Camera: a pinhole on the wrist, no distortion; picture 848 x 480 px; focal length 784.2 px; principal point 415.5 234.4 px. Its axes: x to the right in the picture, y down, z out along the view. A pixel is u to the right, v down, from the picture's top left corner.
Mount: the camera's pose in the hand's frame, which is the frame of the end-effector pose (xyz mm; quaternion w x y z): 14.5 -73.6 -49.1 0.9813 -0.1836 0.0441 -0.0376
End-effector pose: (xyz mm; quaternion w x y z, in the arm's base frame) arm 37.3 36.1 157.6 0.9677 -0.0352 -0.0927 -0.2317
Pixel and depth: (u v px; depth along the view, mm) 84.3 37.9 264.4
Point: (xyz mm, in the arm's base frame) -78.5 66.7 368.1
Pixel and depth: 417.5 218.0 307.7
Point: 52.2 69.3 400.0
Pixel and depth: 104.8 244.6 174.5
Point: -15.1 62.6 265.4
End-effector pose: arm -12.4 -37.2 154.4 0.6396 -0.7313 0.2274 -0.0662
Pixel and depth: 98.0 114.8 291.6
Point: 15.7 217.7 126.7
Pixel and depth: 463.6 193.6 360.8
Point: 155.2 193.8 55.6
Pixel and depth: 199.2 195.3 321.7
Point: 43.1 214.9 84.1
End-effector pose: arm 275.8 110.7 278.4 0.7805 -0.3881 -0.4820 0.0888
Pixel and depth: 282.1 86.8 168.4
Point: 167.6 146.6 335.4
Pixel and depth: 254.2 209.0 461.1
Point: -43.3 355.3 287.4
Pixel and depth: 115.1 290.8 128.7
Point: 203.4 126.7 290.7
